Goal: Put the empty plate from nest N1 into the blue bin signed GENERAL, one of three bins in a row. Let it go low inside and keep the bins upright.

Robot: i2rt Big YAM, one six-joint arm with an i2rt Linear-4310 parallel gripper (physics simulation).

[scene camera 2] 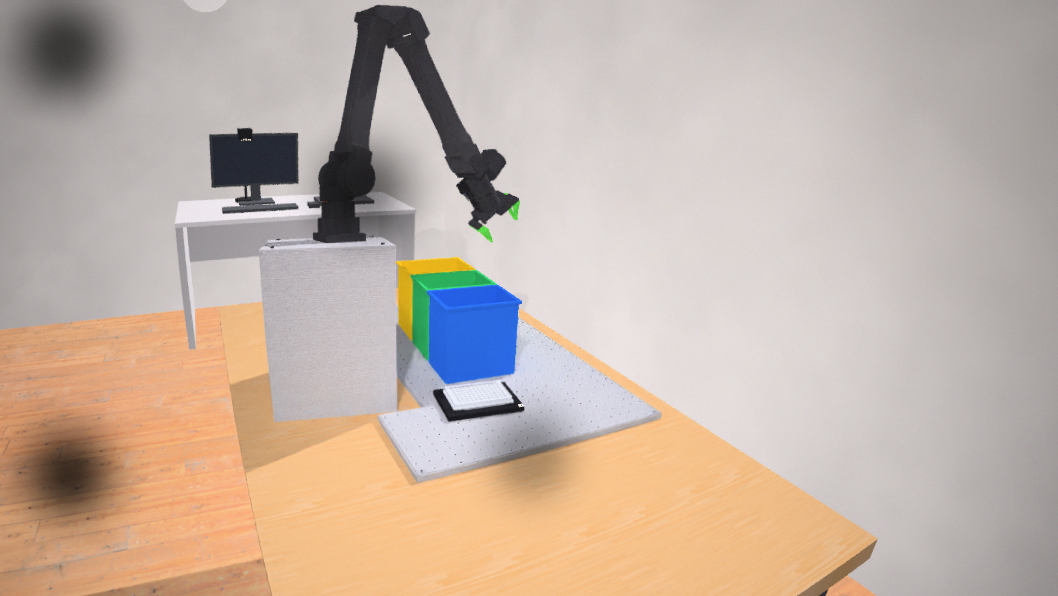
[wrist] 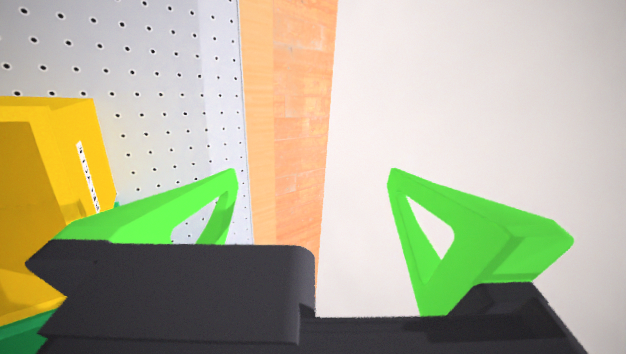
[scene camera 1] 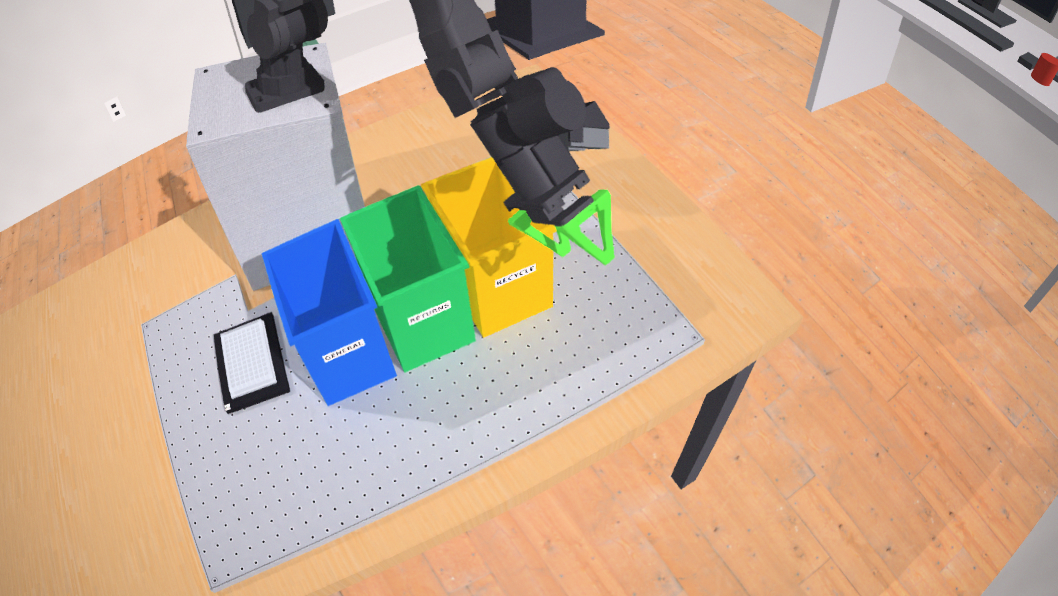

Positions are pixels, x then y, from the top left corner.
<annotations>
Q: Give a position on a yellow recycle bin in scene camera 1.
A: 510, 277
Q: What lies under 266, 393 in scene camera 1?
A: A black nest.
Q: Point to a black nest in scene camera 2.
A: At 442, 400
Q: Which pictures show the blue bin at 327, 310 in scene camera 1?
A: Scene camera 2 and scene camera 1 only.
</annotations>
